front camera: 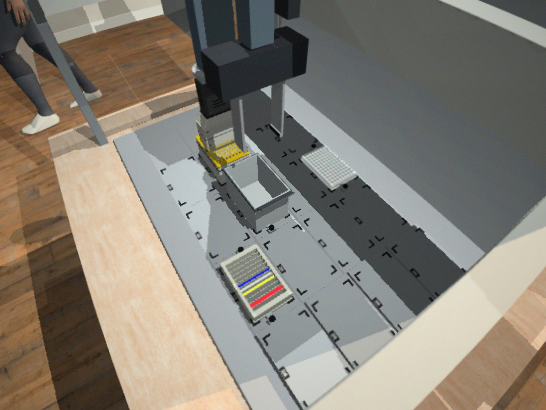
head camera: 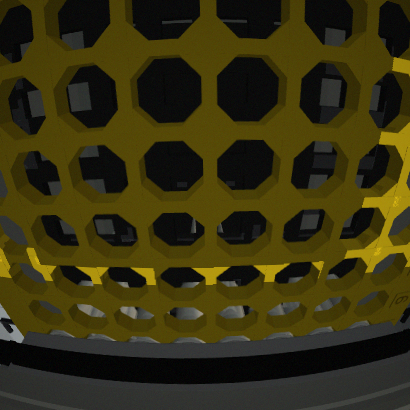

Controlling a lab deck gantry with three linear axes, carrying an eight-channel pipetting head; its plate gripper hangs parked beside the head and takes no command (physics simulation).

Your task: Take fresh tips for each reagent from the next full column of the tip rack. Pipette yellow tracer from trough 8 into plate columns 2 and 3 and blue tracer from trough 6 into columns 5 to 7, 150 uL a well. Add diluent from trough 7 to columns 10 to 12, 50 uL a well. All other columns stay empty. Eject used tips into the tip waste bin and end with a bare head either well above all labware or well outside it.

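The eight-channel head (front camera: 216, 125) (head camera: 205, 370) is down low at the yellow tip rack (front camera: 235, 156) (head camera: 210, 130). In the head camera the rack's empty holes fill the view. Pale tip tops show along the head's lower edge, just past the column marked 6; the head's nozzles are hidden. The trough block (front camera: 274, 303) shows blue, pale, yellow and red strips. The white well plate (front camera: 329, 167) shows no colour. The tip waste bin (front camera: 272, 212) stands beside the rack. The parked plate gripper (front camera: 260, 141) hangs with its two fingers wide apart, holding nothing.
The waste bin's tall walls stand between the tip rack and the trough block. The gripper's near finger (front camera: 239, 122) hangs close to the rack and bin. A glass panel's post (front camera: 75, 80) and a person's legs (front camera: 37, 75) show at the back left.
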